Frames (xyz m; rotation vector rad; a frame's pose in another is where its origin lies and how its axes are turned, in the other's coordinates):
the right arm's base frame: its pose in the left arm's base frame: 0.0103 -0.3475 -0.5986 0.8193 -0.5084 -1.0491
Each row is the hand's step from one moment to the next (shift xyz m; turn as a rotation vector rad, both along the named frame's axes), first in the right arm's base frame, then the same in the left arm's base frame.
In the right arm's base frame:
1: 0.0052 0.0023 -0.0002 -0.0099 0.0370 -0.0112
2: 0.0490 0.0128 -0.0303 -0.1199 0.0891 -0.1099
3: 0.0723 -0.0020 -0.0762 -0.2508 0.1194 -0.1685
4: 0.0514 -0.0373 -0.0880 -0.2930 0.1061 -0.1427
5: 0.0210 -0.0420 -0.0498 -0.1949 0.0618 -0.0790
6: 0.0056 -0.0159 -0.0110 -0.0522 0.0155 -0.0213
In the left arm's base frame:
1: 0.0036 -0.0040 0.0017 0.0242 0.0222 0.0226
2: 0.0497 -0.0306 -0.0087 0.0765 0.1689 0.0049
3: 0.0843 -0.0396 -0.0486 0.0792 0.3150 -0.0056
4: 0.0643 -0.0256 -0.0836 0.0353 0.3409 -0.0001
5: 0.0214 -0.0125 -0.0638 0.0072 0.2191 0.0027
6: 0.0015 -0.0053 -0.0194 0.0015 0.0585 -0.0002

